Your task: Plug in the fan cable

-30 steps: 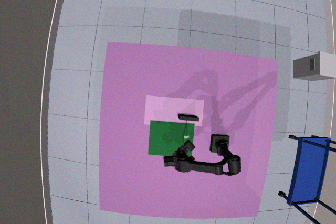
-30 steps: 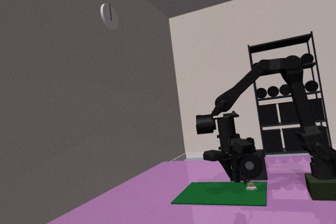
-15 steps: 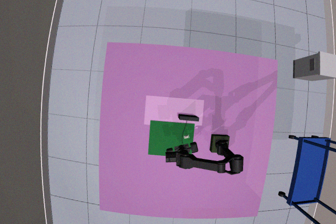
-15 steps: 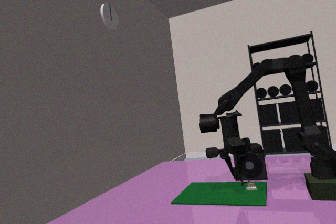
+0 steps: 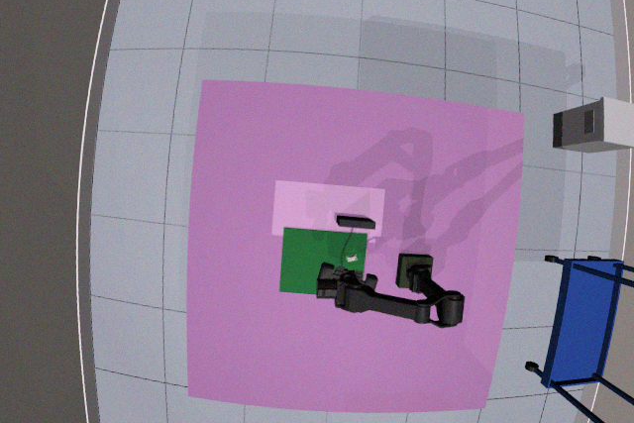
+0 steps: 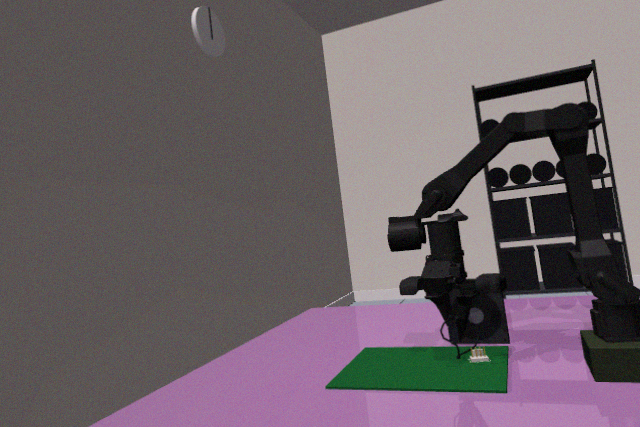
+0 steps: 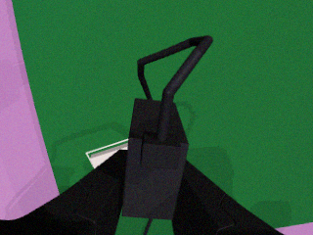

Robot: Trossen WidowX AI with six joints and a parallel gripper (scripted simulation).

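Now: the green board 80 mm below my gripper tip, 70 mm ahead of it and 20 mm to the right of it. The rest, counted from my gripper tip: black fan: 160 mm to the right, 50 mm behind, 10 mm below; fan plug: 10 mm to the left, 10 mm above.
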